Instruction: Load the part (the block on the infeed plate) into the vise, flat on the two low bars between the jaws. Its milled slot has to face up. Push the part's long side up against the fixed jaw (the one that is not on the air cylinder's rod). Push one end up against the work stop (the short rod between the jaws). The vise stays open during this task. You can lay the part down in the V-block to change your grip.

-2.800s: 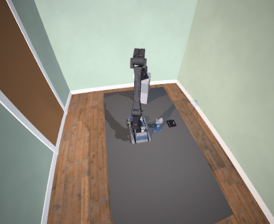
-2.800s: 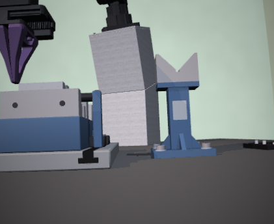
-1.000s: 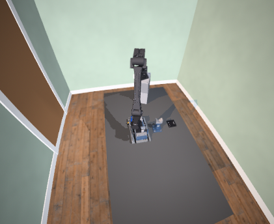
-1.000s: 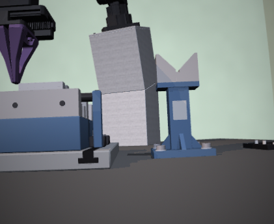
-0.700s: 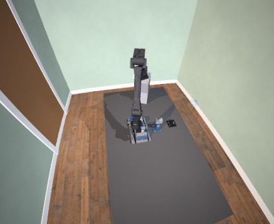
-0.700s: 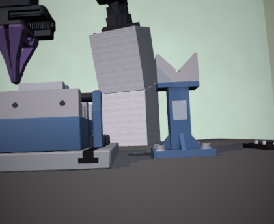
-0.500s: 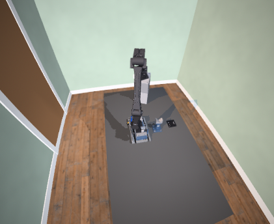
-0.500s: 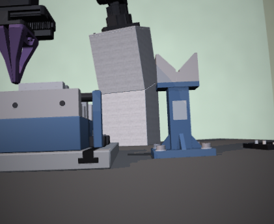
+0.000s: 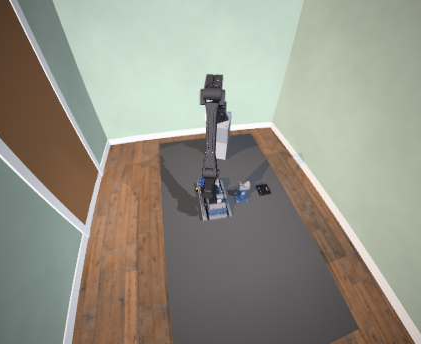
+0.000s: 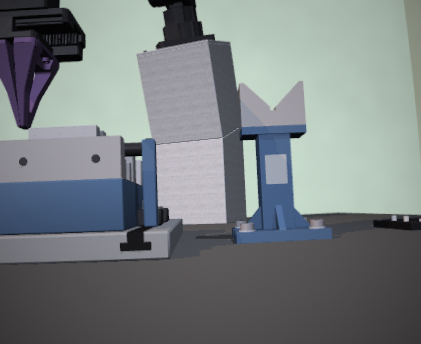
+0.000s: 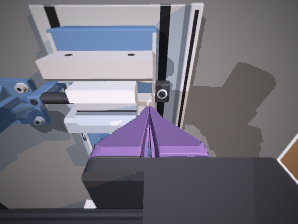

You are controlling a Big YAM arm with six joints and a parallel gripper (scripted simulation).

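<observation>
The part lies 40 mm to the left of my hand, 20 mm below it and 10 mm ahead of it. Also, from my hand: dark work stop rod (90 mm to the left, 30 mm below, 20 mm ahead); moving jaw (50 mm to the left, 40 mm below, 20 mm behind); fixed jaw (40 mm to the left, 40 mm below, 40 mm ahead).
</observation>
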